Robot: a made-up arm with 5 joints.
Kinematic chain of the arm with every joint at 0, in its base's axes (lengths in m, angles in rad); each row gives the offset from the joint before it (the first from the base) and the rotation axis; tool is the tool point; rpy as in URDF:
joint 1: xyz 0 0 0.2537 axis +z
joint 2: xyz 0 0 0 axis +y
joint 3: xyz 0.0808 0 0.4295 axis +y
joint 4: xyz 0.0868 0 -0.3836 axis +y
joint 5: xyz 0.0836 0 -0.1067 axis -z
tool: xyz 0 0 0 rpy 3.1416 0 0
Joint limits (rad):
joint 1: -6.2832..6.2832
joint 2: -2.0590..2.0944
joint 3: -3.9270..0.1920
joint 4: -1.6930..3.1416
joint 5: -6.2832..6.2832
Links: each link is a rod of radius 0.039 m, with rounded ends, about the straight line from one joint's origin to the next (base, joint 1, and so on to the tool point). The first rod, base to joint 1, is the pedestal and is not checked.
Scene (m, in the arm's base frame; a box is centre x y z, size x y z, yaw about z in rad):
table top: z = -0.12
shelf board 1: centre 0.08 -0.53 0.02 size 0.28 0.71 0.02 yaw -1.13
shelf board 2: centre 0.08 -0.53 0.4 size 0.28 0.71 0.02 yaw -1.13
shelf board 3: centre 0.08 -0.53 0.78 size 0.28 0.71 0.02 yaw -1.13
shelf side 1: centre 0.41 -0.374 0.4 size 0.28 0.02 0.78 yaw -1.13
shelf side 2: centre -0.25 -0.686 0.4 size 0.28 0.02 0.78 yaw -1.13
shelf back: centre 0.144 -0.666 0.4 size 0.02 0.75 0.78 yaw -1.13
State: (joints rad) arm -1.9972 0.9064 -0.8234 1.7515 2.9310
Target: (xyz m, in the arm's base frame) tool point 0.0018 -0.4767 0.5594
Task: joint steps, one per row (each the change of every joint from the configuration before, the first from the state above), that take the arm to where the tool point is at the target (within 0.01 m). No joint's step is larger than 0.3 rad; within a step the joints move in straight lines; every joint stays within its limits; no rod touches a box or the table.
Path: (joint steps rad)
1: -0.0898 -0.2696 0.0073 0.0311 -0.0276
2: -0.0897 -0.2697 0.0074 0.0311 -0.0275
3: -0.0898 -0.2696 0.0073 0.0311 -0.0276
4: -0.0897 -0.2697 0.0073 0.0312 -0.0276
5: -0.0898 -0.2696 0.0074 0.0311 -0.0276
6: -0.0897 -0.2697 0.0073 0.0311 -0.0275
7: -0.0898 -0.2696 0.0074 0.0311 -0.0276
8: 0.2575 0.2694 -0.1568 -0.0687 -0.0018
9: 0.2576 0.2693 -0.1567 -0.0688 -0.0018
10: 0.2575 0.2694 -0.1567 -0.0687 -0.0017
11: 0.2575 0.2694 -0.1567 -0.0687 -0.0018
12: 0.0284 -0.1502 0.0904 0.1406 0.2001

